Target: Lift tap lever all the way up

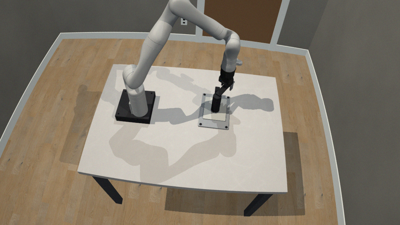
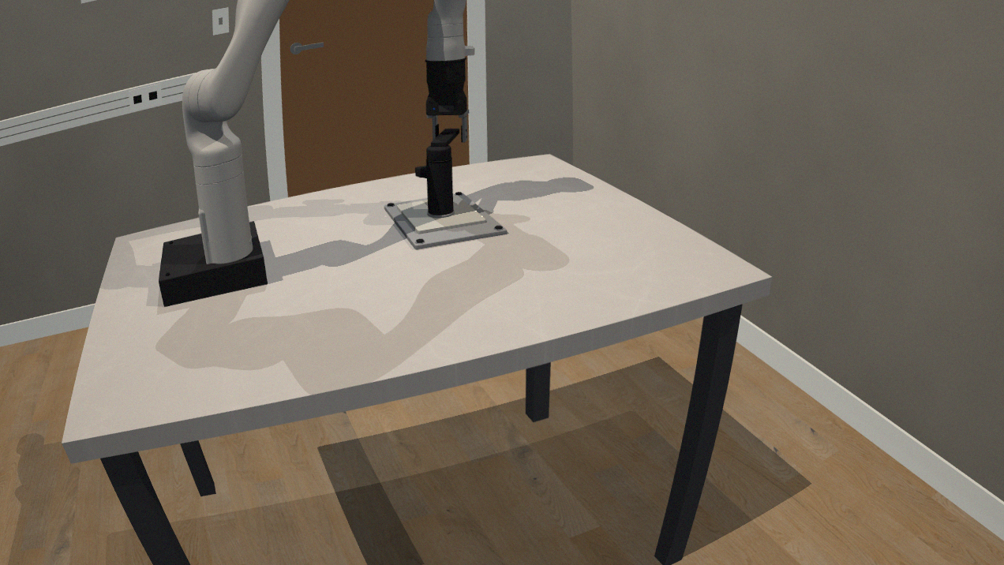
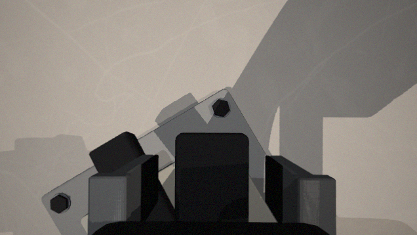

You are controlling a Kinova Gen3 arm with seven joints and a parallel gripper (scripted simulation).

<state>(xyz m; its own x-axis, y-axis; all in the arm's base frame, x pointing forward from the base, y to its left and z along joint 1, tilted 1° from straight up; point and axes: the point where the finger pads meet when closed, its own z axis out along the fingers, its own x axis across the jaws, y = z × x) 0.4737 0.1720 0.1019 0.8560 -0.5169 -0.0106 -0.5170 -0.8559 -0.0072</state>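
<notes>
Now: hand 2 cm past the black lever and 3 cm to the left of it. The rest, counted from my hand: baseplate 5 cm behind, 8 cm to the right, 14 cm below.
</notes>
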